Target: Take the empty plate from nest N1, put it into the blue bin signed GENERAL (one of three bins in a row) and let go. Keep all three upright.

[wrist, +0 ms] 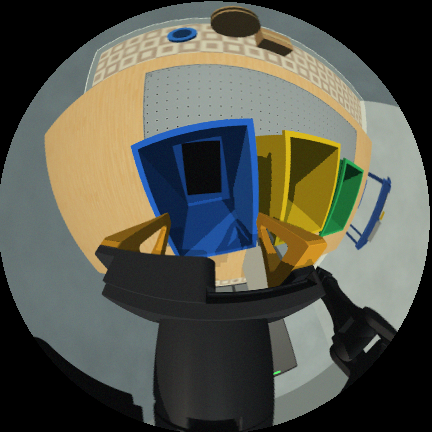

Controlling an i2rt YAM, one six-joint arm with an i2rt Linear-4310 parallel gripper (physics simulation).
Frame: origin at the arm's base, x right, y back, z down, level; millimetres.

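Seen in the pictures: gripper, fingertip midpoint: [213, 217].
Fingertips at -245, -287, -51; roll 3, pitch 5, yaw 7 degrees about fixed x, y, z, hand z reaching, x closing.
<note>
A point is followed by its place in that frame, as x, y, z.
The blue bin [252, 165] @(-195, -332, -31) stands upright at the centre of the wrist view, its mouth facing the camera. The plate [202, 167] @(-250, -306, 134) shows as a plain black rectangle deep inside it; its wells cannot be made out. My gripper [213, 217] @(-245, -287, -51) is open and empty, its two orange fingers wide apart over the near part of the blue bin. The yellow bin [311, 172] @(-27, -306, 33) stands upright to the right of the blue one, and the green bin [344, 197] @(118, -251, 4) stands upright at the right end of the row. The sign GENERAL and nest N1 do not show in the wrist view.
A grey perforated board [200, 95] @(-232, -489, 149) lies on the wooden table [90, 165] @(-606, -412, 162) behind the bins. A blue ring-shaped dish [171, 37], a round brown object [235, 25] and a brown box [273, 43] are at the far edge. A blue frame [378, 210] and black arm parts [350, 330] are at the right.
</note>
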